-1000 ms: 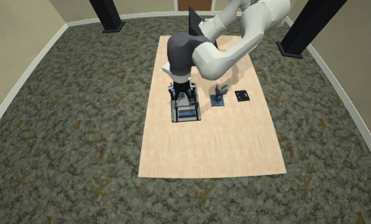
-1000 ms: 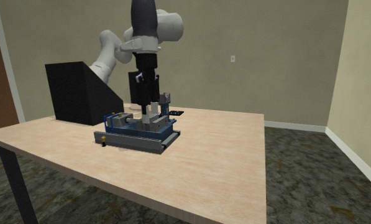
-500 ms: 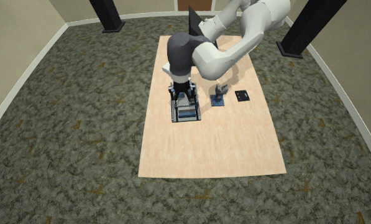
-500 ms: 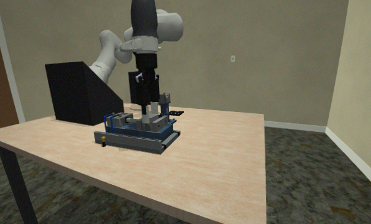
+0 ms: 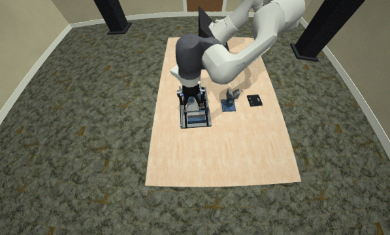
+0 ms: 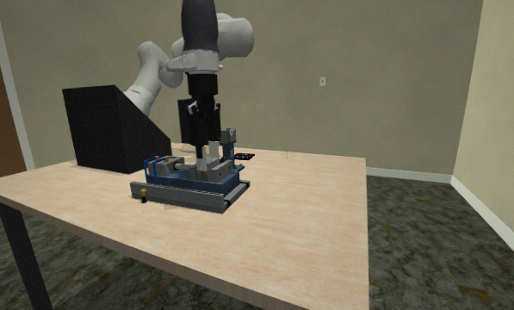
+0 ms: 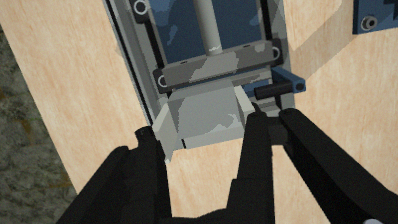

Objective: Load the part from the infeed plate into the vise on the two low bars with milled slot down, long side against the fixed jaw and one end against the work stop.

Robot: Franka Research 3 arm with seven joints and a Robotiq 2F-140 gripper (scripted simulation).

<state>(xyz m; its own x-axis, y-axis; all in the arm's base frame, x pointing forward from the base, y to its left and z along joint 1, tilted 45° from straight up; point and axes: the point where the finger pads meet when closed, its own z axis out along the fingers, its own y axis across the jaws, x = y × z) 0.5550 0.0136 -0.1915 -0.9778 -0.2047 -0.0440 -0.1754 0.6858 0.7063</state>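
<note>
My gripper is now 30 mm above the grey part. Also, from my hand: work stop: 10 mm behind, 70 mm to the left, 30 mm below; moving jaw: 40 mm behind, 10 mm to the left, 50 mm below; fixed jaw: 30 mm ahead, 30 mm to the left, 50 mm below.
</note>
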